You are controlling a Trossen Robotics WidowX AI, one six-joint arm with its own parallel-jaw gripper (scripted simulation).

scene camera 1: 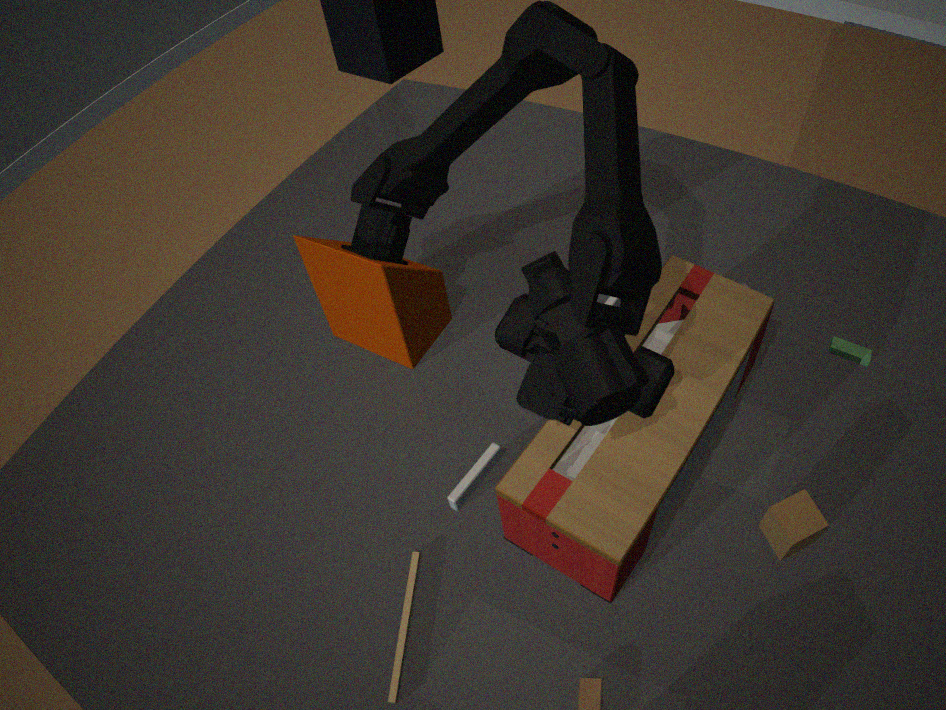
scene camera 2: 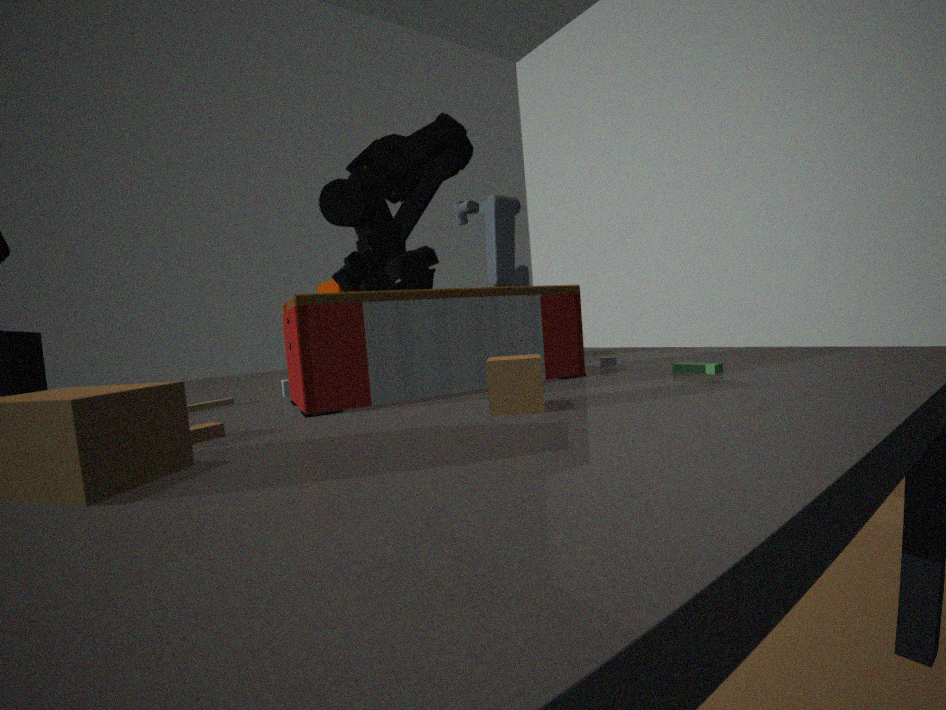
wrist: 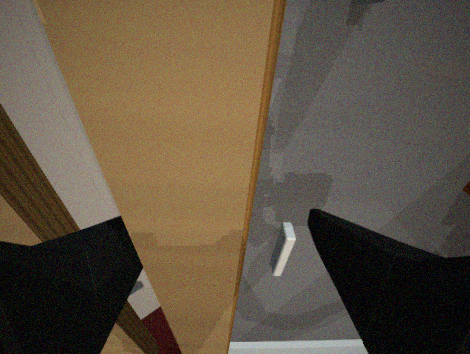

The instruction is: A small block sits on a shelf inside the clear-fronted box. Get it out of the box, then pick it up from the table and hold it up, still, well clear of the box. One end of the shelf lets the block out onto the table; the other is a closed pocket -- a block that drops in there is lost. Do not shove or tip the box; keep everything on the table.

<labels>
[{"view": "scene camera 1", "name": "my gripper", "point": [594, 379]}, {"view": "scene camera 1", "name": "thin wooden stick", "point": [415, 558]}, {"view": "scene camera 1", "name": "tan cube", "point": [790, 525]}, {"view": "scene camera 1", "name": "green block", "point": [839, 347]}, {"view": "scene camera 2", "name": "tan cube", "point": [515, 383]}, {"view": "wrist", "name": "my gripper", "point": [237, 214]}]
</labels>
